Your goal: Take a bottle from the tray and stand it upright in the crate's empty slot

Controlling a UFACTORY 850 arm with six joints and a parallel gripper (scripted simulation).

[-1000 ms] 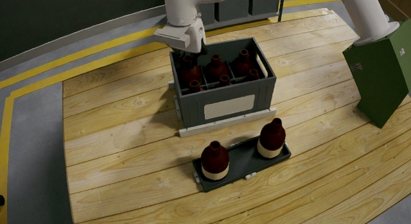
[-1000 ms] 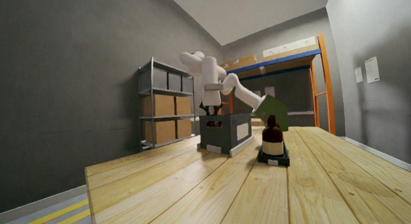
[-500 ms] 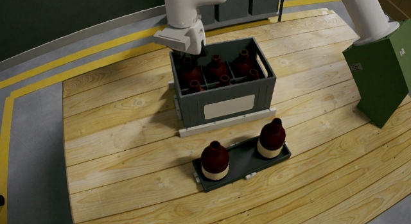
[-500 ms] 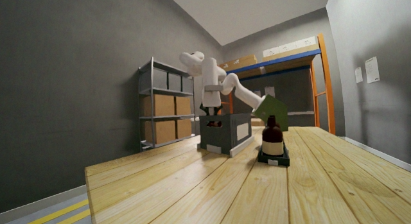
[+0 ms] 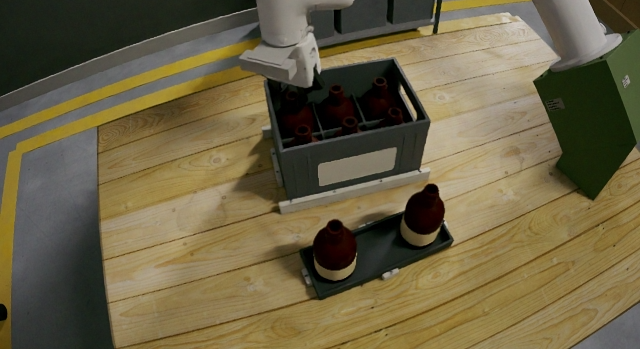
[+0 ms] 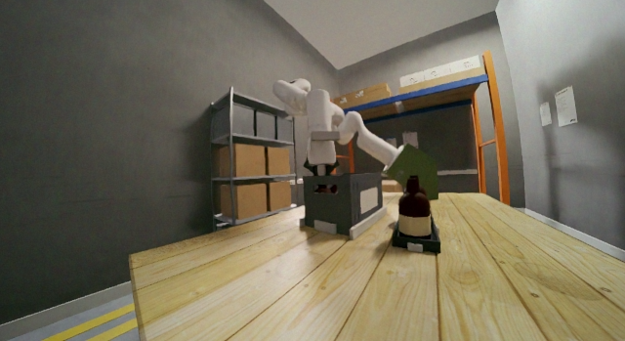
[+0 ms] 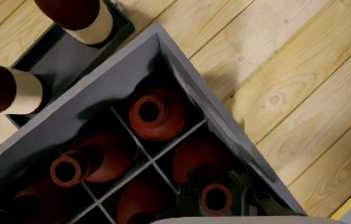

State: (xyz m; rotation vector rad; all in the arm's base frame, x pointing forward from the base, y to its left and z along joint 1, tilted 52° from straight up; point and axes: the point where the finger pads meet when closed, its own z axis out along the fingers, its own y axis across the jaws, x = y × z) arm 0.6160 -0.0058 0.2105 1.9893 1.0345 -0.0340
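Right now the bottle is 7 cm below my hand. Also, from my hand: crate (8 cm below, 8 cm behind, 5 cm to the left); then dark tray (29 cm to the left, 15 cm below, 6 cm behind).
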